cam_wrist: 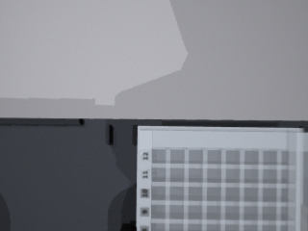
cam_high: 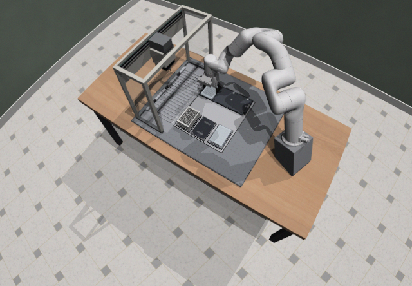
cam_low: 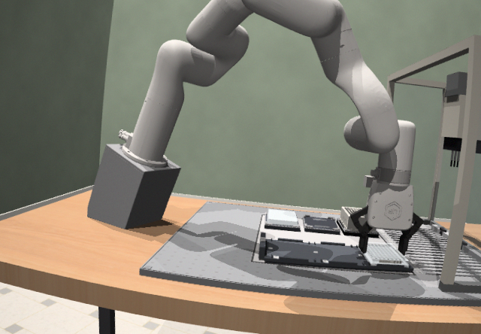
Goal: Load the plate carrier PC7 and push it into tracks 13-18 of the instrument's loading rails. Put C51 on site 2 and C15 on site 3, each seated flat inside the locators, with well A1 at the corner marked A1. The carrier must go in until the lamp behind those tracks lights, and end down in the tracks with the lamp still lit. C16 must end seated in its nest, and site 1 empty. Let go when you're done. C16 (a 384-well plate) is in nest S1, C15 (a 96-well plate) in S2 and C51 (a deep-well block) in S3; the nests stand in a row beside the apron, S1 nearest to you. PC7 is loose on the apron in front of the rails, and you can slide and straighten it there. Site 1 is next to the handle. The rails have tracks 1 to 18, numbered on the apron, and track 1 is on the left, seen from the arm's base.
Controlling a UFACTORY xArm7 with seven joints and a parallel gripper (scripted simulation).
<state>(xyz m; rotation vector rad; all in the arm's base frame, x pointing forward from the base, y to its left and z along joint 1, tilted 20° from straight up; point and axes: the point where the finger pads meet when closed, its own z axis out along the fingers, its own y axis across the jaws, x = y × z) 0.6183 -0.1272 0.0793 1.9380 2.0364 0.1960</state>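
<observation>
Now: the 96-well plate C15 1 cm below my hand. The rest, counted from my hand: dark plate carrier PC7: 11 cm behind, 1 cm below; nest s3: 26 cm to the left, 2 cm below; deep-well block C51: 26 cm to the left.
</observation>
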